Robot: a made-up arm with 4 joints.
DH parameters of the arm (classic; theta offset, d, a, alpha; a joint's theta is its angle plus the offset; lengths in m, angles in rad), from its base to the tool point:
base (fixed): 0 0.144 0 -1.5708
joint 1: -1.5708 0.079 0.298 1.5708
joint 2: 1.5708 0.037 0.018 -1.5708
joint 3: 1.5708 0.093 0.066 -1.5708
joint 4: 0 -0.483 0.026 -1.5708
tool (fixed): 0 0.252 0 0
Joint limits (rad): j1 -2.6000..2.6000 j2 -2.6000..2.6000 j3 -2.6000..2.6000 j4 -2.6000..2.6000
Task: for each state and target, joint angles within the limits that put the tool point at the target. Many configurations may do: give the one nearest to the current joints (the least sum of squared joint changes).
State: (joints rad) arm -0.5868 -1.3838 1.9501 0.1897
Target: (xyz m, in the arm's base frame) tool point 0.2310 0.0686 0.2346
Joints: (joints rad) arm -0.9657 -1.9227 2.4678 0.0681
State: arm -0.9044 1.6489 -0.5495 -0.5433
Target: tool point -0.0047 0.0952 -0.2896
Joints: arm -1.3077 1.7662 -1.2473 -0.6330
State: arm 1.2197 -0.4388 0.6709 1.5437
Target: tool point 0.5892 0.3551 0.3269
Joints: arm 0.6580 -0.6002 1.2009 1.2336
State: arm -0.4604 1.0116 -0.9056 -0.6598
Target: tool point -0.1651 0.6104 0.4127
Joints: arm 0.0767 0.3128 -0.6779 -0.4480
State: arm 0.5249 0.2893 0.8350 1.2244
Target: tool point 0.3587 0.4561 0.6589
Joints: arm 0.3840 -0.5551 0.6234 0.9853
